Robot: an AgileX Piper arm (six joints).
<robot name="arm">
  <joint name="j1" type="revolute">
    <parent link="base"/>
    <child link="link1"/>
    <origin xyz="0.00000 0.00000 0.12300"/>
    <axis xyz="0 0 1"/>
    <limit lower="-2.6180" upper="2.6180"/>
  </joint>
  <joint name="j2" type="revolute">
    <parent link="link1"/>
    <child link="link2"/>
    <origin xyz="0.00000 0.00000 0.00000" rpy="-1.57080 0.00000 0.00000"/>
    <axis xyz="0 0 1"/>
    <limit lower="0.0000" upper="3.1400"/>
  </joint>
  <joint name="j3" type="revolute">
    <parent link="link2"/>
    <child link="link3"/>
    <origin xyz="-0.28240 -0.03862 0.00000"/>
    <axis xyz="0 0 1"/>
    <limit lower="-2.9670" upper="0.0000"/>
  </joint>
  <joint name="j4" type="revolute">
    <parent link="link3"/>
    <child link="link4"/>
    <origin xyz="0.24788 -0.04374 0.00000" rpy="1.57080 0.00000 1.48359"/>
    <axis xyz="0 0 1"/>
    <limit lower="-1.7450" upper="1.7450"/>
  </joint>
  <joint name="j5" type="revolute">
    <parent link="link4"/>
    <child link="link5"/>
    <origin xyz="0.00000 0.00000 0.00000" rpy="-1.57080 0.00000 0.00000"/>
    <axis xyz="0 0 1"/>
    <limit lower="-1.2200" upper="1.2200"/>
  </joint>
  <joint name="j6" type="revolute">
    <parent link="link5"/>
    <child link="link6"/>
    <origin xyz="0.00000 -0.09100 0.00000" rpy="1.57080 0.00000 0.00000"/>
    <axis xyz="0 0 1"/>
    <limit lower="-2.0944" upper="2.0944"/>
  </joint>
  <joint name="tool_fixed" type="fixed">
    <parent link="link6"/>
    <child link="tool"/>
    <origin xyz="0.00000 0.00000 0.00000"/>
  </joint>
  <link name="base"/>
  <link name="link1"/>
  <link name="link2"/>
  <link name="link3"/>
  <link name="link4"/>
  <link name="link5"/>
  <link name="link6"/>
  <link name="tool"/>
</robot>
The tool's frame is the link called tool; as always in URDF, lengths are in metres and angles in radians.
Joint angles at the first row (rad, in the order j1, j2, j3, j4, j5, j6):
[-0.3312 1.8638 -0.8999 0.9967 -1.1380 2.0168]
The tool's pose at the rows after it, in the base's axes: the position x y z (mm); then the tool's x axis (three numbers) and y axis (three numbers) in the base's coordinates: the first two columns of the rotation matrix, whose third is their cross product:
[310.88, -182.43, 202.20, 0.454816, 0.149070, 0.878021, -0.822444, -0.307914, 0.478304]
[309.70, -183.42, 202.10, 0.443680, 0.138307, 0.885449, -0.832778, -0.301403, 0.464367]
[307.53, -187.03, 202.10, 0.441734, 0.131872, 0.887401, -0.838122, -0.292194, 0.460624]
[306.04, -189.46, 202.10, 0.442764, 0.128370, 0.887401, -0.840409, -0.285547, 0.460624]
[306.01, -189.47, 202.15, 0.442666, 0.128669, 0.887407, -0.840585, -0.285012, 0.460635]
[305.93, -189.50, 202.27, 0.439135, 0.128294, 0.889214, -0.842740, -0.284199, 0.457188]
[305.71, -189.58, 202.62, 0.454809, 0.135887, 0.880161, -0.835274, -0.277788, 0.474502]
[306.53, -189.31, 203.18, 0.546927, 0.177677, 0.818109, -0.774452, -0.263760, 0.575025]
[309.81, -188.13, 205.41, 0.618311, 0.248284, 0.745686, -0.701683, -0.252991, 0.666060]
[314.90, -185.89, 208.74, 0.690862, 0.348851, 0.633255, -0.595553, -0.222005, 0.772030]
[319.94, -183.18, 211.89, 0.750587, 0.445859, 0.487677, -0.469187, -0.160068, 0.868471]
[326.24, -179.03, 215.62, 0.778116, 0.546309, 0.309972, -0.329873, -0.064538, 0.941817]
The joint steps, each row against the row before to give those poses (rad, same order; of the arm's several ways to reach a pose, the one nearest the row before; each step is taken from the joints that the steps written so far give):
[-0.0023 0.0000 -0.0014 0.0269 -0.0023 0.0468]
[-0.0023 0.0001 -0.0001 0.0089 -0.0039 0.0123]
[-0.0117 -0.0001 0.0000 0.0000 0.0000 0.0042]
[-0.0079 0.0000 0.0000 0.0000 0.0000 0.0000]
[0.0000 0.0000 0.0000 0.0000 -0.0007 0.0000]
[0.0000 0.0000 0.0001 -0.0001 -0.0016 0.0040]
[0.0000 0.0000 0.0000 0.0000 -0.0045 -0.0195]
[0.0000 0.0000 0.0000 -0.0123 -0.0001 -0.1133]
[0.0000 0.0000 0.0000 -0.0498 0.0001 -0.0959]
[0.0000 0.0000 -0.0001 -0.0780 -0.0001 -0.1208]
[0.0000 0.0001 0.0000 -0.0786 0.0000 -0.1387]
[0.0000 -0.0001 0.0000 -0.1013 0.0001 -0.1433]

